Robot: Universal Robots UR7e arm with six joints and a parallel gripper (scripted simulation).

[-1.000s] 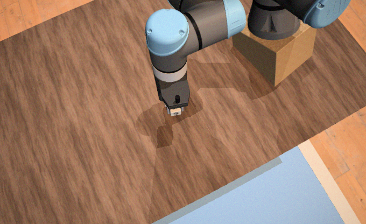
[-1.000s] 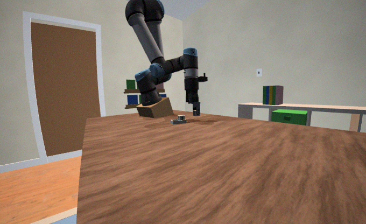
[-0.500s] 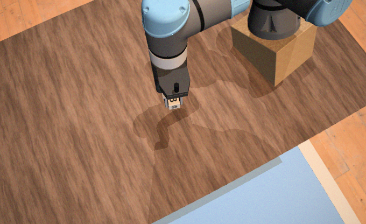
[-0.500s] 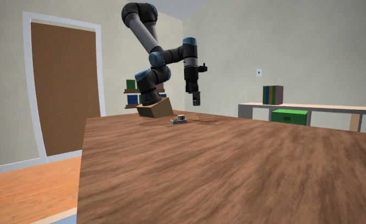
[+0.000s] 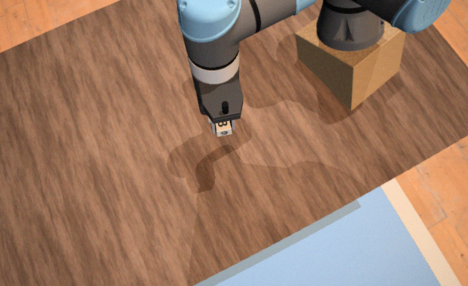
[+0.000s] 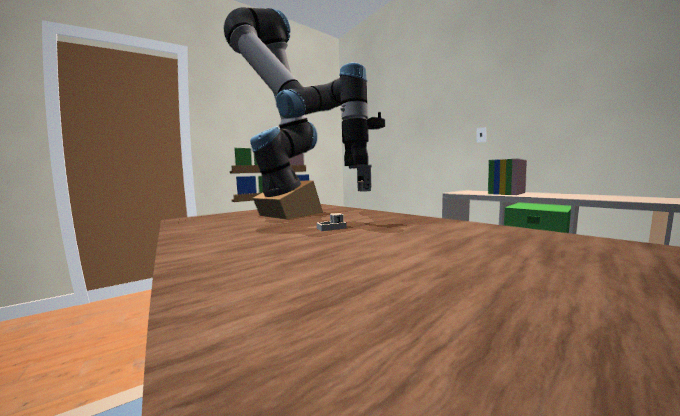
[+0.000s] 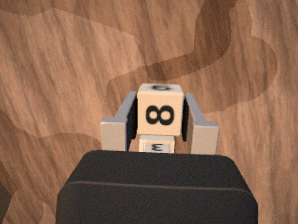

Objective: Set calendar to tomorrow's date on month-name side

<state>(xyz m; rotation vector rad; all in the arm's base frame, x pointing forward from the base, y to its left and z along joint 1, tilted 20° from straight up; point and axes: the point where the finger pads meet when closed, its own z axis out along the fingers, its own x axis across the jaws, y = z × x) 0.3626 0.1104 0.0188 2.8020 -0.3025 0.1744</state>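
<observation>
Right now my hand is 20 mm past the digit cube, 90 mm to the left of it and 100 mm above it. From my hand the other things lie so: calendar tray 30 mm behind, 100 mm to the right, 120 mm below.
</observation>
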